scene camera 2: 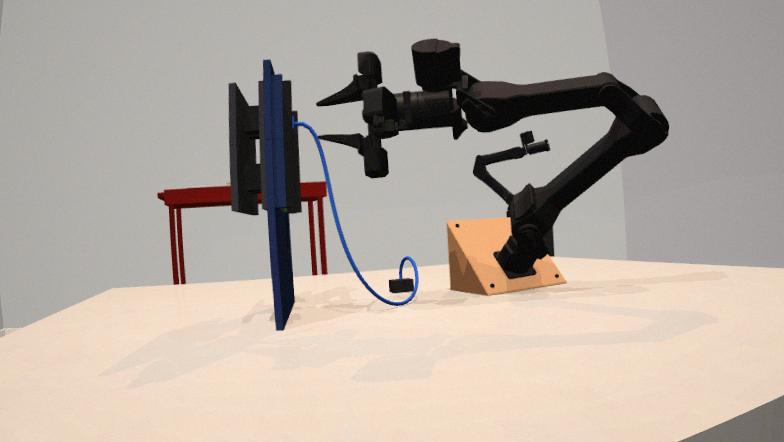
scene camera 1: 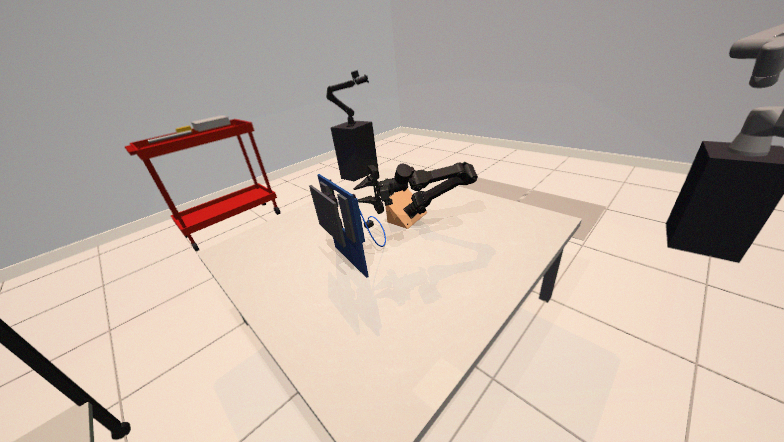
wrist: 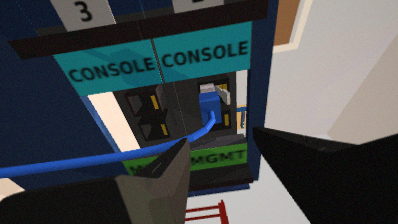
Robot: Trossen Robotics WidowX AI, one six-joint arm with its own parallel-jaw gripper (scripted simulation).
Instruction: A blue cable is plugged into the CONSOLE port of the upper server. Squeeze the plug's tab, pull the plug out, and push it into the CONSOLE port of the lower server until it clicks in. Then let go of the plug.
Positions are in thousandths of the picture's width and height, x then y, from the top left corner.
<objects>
My gripper shows in scene camera 2 (405, 275), in scene camera 1 (452, 442) and in the wrist view (554, 618).
</objects>
